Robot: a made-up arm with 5 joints. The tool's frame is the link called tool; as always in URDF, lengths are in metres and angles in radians.
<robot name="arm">
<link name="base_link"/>
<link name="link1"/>
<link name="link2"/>
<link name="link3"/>
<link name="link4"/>
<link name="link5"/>
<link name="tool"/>
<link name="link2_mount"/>
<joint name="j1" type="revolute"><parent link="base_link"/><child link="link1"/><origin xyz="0.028 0.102 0.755" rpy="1.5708 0 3.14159"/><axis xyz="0 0 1"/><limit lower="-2.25" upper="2.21"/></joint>
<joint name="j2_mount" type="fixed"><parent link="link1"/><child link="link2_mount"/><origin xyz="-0.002 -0.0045 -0.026" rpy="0 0 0"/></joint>
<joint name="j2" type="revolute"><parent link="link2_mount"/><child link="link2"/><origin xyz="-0.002 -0.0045 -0.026" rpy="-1.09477 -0.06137 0.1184"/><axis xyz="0 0 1"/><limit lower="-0.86" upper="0.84"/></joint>
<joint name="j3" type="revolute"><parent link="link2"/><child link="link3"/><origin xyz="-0.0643 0.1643 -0.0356" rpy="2.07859 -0.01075 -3.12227"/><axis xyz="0 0 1"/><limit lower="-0.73" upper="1.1"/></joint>
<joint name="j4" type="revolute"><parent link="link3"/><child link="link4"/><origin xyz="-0.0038 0.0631 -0.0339" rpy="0.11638 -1.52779 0"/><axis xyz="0 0 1"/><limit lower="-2.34" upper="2.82"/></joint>
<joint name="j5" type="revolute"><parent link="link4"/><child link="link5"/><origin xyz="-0.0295 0.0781 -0.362" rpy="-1.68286 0.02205 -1.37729"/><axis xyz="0 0 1"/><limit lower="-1.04" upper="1.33"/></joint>
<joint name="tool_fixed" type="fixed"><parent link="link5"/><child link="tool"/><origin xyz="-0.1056 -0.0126 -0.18" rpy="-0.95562 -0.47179 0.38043"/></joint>
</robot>
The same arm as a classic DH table. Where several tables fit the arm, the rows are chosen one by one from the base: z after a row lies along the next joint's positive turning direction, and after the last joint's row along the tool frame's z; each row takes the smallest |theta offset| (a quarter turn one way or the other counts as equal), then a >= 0, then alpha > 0; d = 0 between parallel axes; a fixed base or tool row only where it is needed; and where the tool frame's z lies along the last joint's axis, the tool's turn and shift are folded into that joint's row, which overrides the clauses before.
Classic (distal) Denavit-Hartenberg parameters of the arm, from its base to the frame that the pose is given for. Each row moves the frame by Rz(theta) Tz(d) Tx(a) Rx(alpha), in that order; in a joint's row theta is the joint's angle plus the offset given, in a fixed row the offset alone. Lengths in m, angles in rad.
base (fixed): d 0.755; theta offset 0; a 0.028; alpha -1.5708
j1: d 0.0543; theta offset 0.15; a 0.0053; alpha 1.0957
j2: d 0.0474; theta offset -0.0437; a 0.0601; alpha 2.0786
j3: d 0.1561; theta offset -1.442; a -0.0631; alpha 1.5281
j4: d -0.3671; theta offset 0.191; a -0.0823; alpha -1.6828
j5: d -0.2283; theta offset 0.7134; a -0.0894; alpha -1.0309
tool (fixed): d 0.0672; theta offset -0.5584; a 0; alpha 0
Joint limits (rad, base to tool): -2.25..2.21 -0.86..0.84 -0.73..1.1 -2.34..2.82 -1.04..1.33

